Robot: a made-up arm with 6 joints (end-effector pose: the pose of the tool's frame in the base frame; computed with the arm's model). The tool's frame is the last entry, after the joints. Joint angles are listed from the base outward.
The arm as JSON. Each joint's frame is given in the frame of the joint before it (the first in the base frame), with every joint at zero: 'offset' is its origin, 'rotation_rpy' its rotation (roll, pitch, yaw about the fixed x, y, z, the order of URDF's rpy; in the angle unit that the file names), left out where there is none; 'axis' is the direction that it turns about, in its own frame. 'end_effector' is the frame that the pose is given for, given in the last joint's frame.
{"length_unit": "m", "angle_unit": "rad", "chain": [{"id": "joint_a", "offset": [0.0, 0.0, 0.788], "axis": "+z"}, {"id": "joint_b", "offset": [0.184, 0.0, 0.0], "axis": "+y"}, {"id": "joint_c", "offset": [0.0, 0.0, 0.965], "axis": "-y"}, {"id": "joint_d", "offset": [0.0, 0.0, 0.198], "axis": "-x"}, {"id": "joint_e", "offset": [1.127, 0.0, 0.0], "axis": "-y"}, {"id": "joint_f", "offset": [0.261, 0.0, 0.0], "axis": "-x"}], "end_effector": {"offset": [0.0, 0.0, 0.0]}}
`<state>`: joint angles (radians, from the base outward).
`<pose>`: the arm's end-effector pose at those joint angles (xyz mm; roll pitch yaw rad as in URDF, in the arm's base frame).
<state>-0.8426 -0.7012 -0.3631 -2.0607 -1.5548 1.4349</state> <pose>519.4 -236.5 2203.2 -0.2359 -0.4658 0.8866</pose>
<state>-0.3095 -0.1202 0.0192 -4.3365 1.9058 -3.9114</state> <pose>1102.7 -111.9 1997.2 2.3279 0.3996 1.5672</pose>
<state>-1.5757 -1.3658 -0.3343 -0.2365 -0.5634 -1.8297</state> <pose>33.3 122.2 2172.9 1.9655 -0.4767 -1.4344</pose>
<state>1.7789 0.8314 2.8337 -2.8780 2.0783 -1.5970</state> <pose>-44.9 500.4 2356.0 -1.4350 0.0887 1.5483</pose>
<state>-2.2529 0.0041 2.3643 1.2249 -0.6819 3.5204</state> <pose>419.6 762.2 2588.4 -2.3169 -0.7733 1.8652</pose>
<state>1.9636 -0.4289 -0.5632 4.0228 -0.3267 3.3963</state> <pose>-510.7 1063.7 1730.6 -1.1285 -0.0756 2.2145</pose>
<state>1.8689 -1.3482 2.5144 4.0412 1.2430 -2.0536</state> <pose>665.9 -1508.5 168.3 1.4046 -0.2318 -0.4067</pose>
